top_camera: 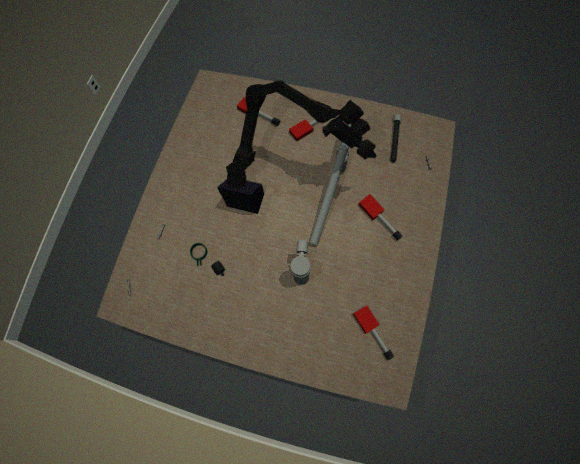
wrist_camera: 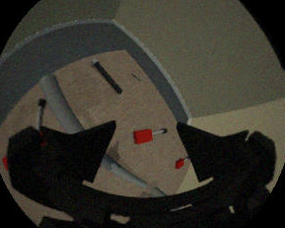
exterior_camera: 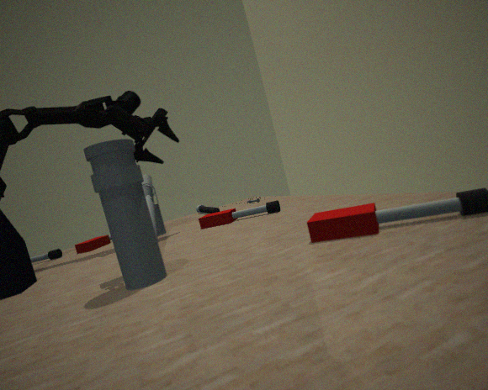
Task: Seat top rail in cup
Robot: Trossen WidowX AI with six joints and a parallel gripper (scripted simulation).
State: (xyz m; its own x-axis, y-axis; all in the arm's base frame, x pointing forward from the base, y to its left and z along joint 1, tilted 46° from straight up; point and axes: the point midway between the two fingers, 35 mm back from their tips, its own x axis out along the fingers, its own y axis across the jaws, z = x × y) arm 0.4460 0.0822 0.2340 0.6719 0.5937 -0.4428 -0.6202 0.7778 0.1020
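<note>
Now: gripper tip 41 cm to the left of the grey rail-end cup, 15 cm past it and 8 cm above it. Round my gripper tip: thinner post 13 cm below, 10 cm behind, 3 cm to the left; then small black part 54 cm to the right, 45 cm behind, 22 cm below.
</note>
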